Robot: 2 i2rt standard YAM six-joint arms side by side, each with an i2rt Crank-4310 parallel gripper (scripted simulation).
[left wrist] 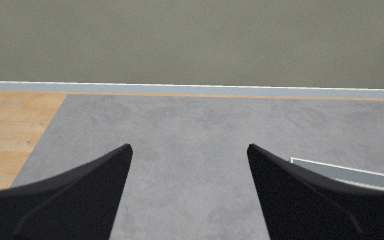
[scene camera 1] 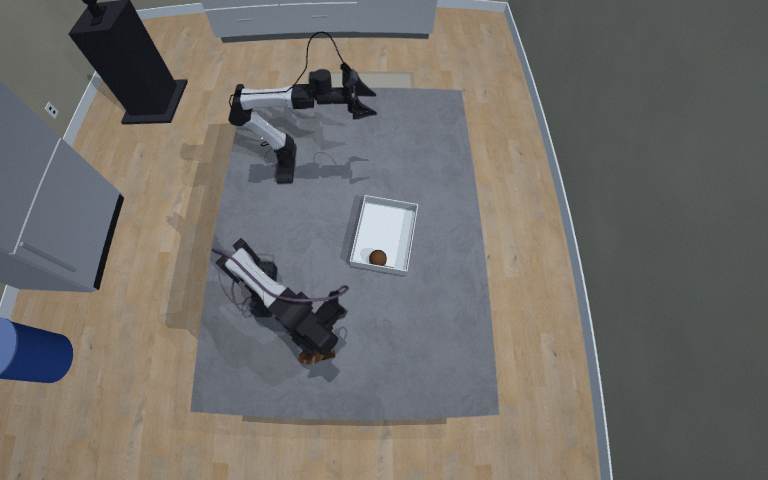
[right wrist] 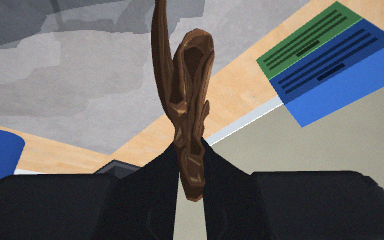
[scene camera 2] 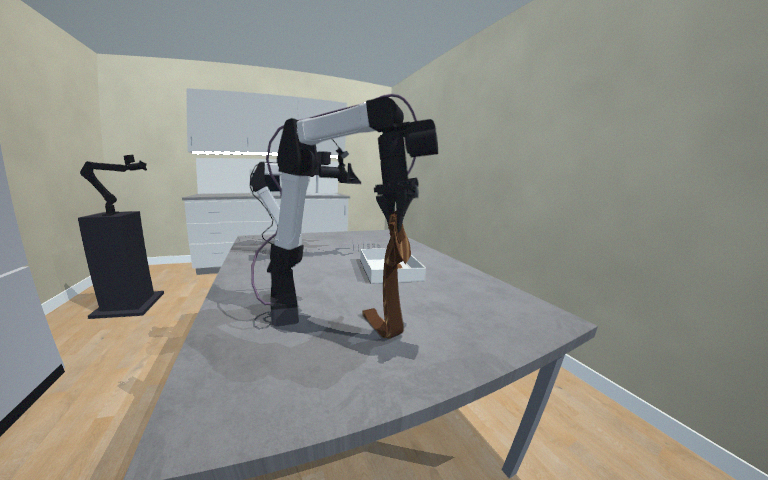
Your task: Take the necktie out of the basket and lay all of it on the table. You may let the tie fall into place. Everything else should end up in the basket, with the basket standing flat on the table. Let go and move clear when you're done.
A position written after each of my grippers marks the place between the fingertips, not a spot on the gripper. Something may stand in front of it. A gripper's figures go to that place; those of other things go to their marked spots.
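A white basket (scene camera 2: 372, 260) is 122 cm from the lens. The marked spots on the white basket and a brown necktie (scene camera 2: 398, 250) are 71 cm apart. My right gripper (scene camera 2: 395, 232) is 54 cm from the lens, and the brown necktie is 51 cm from the lens, so the brown necktie is nearer to the lens than the white basket.
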